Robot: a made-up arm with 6 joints.
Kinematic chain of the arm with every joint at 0, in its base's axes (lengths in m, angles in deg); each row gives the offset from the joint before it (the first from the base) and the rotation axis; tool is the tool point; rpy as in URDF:
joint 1: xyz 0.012 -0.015 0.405 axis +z
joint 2: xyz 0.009 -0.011 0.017 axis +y
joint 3: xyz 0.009 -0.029 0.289 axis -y
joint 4: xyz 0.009 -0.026 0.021 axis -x
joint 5: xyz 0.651 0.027 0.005 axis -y
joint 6: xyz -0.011 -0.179 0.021 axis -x
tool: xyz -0.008 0.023 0.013 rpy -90 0 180
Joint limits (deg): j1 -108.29..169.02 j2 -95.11..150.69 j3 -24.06..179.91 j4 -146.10..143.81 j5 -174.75..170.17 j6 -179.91..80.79
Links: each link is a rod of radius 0.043 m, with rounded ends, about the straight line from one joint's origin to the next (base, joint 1, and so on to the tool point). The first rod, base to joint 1, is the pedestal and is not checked.
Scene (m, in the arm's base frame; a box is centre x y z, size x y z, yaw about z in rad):
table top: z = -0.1
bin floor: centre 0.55 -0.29 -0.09 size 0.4 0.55 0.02 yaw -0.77
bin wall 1: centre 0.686 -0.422 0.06 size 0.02 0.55 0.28 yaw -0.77
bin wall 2: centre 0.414 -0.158 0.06 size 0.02 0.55 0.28 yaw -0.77
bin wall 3: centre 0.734 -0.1 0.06 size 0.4 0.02 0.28 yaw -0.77
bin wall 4: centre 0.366 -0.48 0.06 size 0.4 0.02 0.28 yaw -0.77
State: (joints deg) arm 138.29 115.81 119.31 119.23 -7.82 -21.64
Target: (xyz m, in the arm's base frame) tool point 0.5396 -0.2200 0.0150
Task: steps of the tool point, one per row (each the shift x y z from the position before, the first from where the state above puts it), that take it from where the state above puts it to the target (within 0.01 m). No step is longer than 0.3 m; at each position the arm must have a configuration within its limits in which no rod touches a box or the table.
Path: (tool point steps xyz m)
1: 0.0279 -0.0580 0.2657
2: 0.0915 -0.1033 0.2326
3: 0.1480 -0.1338 0.1781
4: 0.1904 -0.1477 0.1072
5: 0.2141 -0.1446 0.0277
6: 0.2162 -0.1268 -0.0524
7: 0.1957 -0.0973 -0.1251
8: 0.1553 -0.0607 -0.1834
9: 0.0986 -0.0223 -0.2214
10: 0.0319 0.0138 -0.2360
11: -0.0373 0.0431 -0.2265
12: -0.1017 0.0631 -0.1943

